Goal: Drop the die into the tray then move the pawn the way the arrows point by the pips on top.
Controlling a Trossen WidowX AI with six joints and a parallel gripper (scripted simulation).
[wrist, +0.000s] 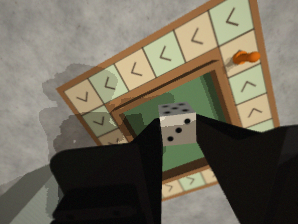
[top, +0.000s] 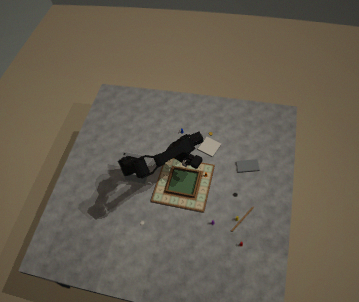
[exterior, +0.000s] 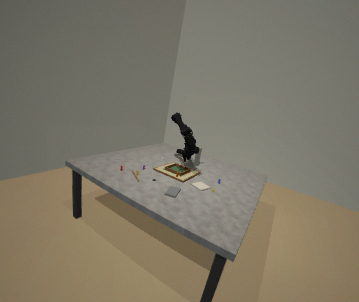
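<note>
The orange pawn is 110 mm ahead of my gripper tip, 10 mm to the left of it and 80 mm below it. Round my gripper tip: tray (60 mm to the right, 100 mm below); then white card (80 mm ahead, 200 mm to the left, 100 mm below); then white die (right at my gripper tip).
</note>
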